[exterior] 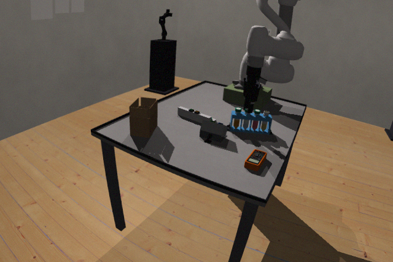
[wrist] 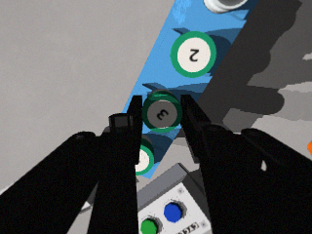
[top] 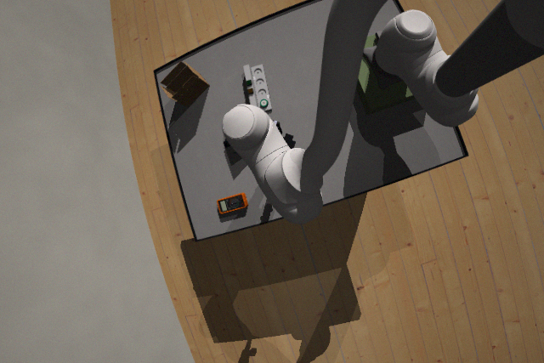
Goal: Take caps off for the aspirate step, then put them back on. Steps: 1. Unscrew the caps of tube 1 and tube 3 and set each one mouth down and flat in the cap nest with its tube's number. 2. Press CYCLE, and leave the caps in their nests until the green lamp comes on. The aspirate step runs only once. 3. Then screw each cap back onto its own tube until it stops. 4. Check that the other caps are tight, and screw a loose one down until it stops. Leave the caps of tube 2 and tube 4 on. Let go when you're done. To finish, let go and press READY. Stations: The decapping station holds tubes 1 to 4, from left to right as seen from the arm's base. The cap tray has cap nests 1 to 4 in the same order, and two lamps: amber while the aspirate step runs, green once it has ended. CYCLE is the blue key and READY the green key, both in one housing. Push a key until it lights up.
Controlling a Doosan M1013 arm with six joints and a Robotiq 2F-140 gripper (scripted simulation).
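Right now my hand is 2 cm past the cap 2, 5 cm to the right of it and 3 cm above it. From my hand the other things lie so: key housing 16 cm ahead, 12 cm to the right, 9 cm below; green key 14 cm ahead, 14 cm to the right, 8 cm below; blue key 14 cm ahead, 10 cm to the right, 8 cm below.
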